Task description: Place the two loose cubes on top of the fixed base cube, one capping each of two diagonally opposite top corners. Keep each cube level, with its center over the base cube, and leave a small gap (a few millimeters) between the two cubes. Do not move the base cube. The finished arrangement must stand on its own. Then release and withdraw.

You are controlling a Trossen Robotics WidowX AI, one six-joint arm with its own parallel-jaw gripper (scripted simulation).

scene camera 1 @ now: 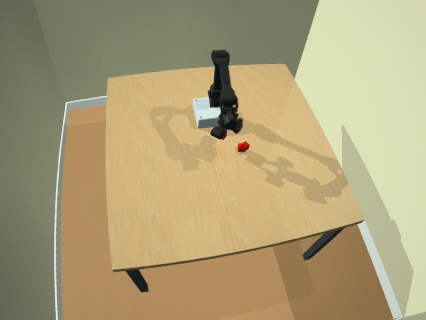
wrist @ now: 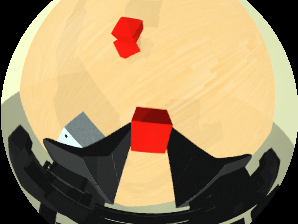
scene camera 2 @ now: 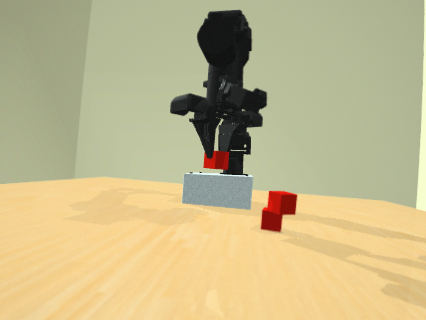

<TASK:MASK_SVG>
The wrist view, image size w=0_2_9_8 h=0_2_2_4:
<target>my gripper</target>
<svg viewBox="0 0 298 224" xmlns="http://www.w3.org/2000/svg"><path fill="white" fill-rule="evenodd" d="M245 217L239 218L239 220L231 222L231 224L245 224ZM8 137L9 159L23 189L76 224L221 224L255 206L250 213L253 221L279 188L275 185L269 193L281 163L274 149L263 153L259 168L250 176L246 171L253 157L250 153L223 159L210 156L172 128L166 155L176 209L190 208L170 213L125 212L104 205L114 205L130 151L132 123L86 148L61 144L49 137L43 139L53 160L49 175L31 151L31 136L21 125Z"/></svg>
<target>red cube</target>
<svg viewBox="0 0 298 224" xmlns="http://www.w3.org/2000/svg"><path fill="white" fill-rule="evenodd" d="M137 107L132 119L130 151L164 153L165 155L166 149L168 149L166 147L168 147L170 132L172 132L173 128L168 111L160 108Z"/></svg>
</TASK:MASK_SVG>
